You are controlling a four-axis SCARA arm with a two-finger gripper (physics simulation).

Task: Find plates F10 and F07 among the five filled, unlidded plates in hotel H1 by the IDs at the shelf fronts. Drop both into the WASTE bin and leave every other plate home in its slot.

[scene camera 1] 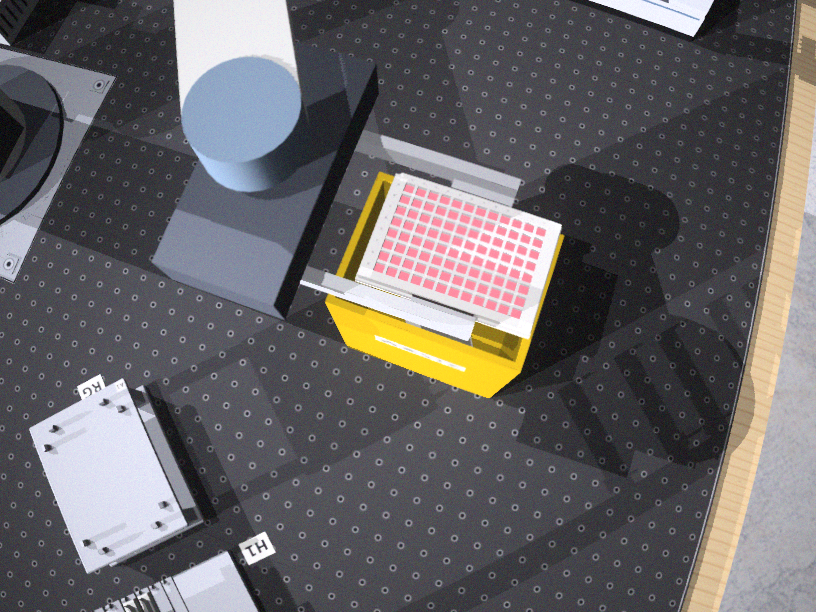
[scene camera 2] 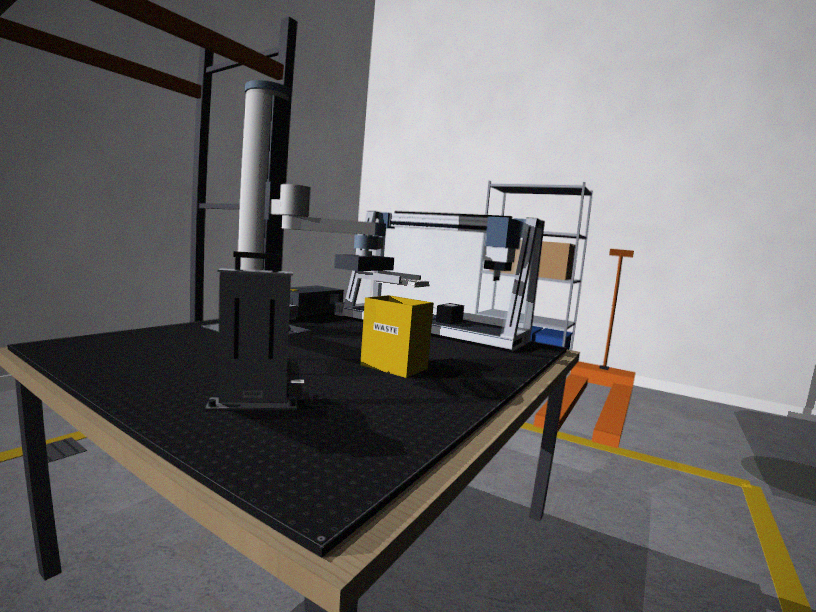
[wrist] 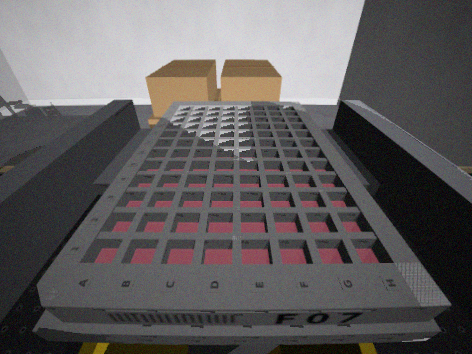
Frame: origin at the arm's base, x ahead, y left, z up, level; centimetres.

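Where they show: gripper, fingertip midpoint: (scene camera 1: 495, 258) (scene camera 2: 410, 279) (wrist: 236, 119).
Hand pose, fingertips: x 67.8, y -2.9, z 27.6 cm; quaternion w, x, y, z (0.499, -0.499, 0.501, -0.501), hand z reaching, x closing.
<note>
Things, the pixels of their top centre, and the offset from my fingertips. "spot": a spot on its surface instead.
- Plate F07, middle of its top: (wrist: 236, 146) (scene camera 1: 461, 248) (scene camera 2: 403, 279) dy +0.0, dx -2.4, dz -0.2 cm
- yellow WASTE bin, middle of its top: (wrist: 231, 249) (scene camera 1: 447, 267) (scene camera 2: 399, 300) dy +0.3, dx -3.2, dz -6.4 cm
- hotel H1, surface spot: (scene camera 1: 210, 583) spot: dy -34.2, dx -16.4, dz -25.6 cm
- dark grey tower, surface spot: (scene camera 2: 253, 342) spot: dy -46.4, dx -8.8, dz -12.7 cm
Plate F07 (scene camera 1: 461, 243) (wrist: 235, 200), white with pink-filled wells and its ID on the front edge, is level over the yellow WASTE bin (scene camera 1: 421, 355) (scene camera 2: 418, 339) (wrist: 367, 349). My gripper (scene camera 1: 496, 258) (scene camera 2: 416, 281) (wrist: 236, 119) is shut on it, one finger along each long side. In scene camera 2 the fingers are a little above the bin's rim. The plate hides most of the bin's inside. Plate F10 does not show in any view. Part of the top of hotel H1 (scene camera 1: 210, 583) shows at the bottom left in scene camera 1; its slots and shelf IDs are hidden there.
A white-topped stand (scene camera 1: 108, 480) by the RG label is left of the bin, beside H1. A dark grey tower (scene camera 2: 253, 342) stands nearer scene camera 2 than the bin. A white gantry frame (scene camera 2: 530, 283) is behind the bin. The wooden table edge (scene camera 1: 757, 421) runs along the right.
</note>
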